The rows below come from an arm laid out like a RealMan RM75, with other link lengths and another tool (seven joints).
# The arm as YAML. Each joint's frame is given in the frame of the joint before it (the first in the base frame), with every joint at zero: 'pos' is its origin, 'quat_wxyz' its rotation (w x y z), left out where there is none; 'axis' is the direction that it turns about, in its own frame. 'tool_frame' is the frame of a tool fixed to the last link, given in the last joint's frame.
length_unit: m
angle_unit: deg
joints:
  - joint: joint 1
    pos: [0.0, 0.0, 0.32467]
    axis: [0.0, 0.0, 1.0]
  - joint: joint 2
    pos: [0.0, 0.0, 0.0]
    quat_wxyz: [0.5, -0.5, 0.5, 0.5]
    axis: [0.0, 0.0, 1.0]
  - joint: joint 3
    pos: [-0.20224, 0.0, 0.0]
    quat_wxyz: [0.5, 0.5, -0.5, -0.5]
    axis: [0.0, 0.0, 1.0]
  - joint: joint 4
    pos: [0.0, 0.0, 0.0]
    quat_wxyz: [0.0, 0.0, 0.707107, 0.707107]
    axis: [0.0, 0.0, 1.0]
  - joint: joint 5
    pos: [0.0, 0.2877, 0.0]
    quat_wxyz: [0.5, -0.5, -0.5, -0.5]
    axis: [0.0, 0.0, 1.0]
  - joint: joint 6
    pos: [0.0, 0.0, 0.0]
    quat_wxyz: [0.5, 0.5, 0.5, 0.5]
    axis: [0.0, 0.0, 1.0]
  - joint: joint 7
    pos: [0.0, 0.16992, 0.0]
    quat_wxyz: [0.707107, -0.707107, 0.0, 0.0]
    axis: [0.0, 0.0, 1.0]
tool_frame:
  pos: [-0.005, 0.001, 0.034]
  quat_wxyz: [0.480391, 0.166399, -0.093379, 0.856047]
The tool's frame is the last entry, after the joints.
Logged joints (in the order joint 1, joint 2, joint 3, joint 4, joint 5, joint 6, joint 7), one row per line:
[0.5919 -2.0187 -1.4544 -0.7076 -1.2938 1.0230 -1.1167]
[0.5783 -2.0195 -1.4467 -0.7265 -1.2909 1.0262 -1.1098]
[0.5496 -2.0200 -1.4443 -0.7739 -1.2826 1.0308 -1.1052]
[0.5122 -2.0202 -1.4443 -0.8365 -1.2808 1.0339 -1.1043]
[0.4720 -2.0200 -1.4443 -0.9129 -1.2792 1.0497 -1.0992]
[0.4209 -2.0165 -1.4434 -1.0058 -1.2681 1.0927 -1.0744]
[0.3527 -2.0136 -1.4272 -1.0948 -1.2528 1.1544 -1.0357]
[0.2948 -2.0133 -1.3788 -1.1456 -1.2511 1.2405 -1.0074]
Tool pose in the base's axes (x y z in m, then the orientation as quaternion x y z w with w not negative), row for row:
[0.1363 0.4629 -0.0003 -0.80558 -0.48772 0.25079 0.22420]
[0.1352 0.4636 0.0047 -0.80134 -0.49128 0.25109 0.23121]
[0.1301 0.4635 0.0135 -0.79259 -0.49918 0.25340 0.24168]
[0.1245 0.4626 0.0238 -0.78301 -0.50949 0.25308 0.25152]
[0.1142 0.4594 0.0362 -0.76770 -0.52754 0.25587 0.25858]
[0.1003 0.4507 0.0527 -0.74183 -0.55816 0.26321 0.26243]
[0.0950 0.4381 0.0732 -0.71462 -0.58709 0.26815 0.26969]
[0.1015 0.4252 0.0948 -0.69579 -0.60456 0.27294 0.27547]
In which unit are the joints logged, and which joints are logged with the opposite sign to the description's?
The joints are logged in radians. Opposite sign: joint 2, joint 6, joint 7.
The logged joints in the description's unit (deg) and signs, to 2 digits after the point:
[33.91 115.66 -83.33 -40.54 -74.13 -58.61 63.98]
[33.13 115.71 -82.89 -41.63 -73.96 -58.80 63.59]
[31.49 115.74 -82.75 -44.34 -73.49 -59.06 63.32]
[29.35 115.75 -82.75 -47.93 -73.38 -59.24 63.27]
[27.04 115.74 -82.75 -52.31 -73.29 -60.14 62.98]
[24.12 115.54 -82.70 -57.63 -72.66 -62.61 61.56]
[20.21 115.37 -81.77 -62.73 -71.78 -66.14 59.34]
[16.89 115.35 -79.00 -65.64 -71.68 -71.08 57.72]

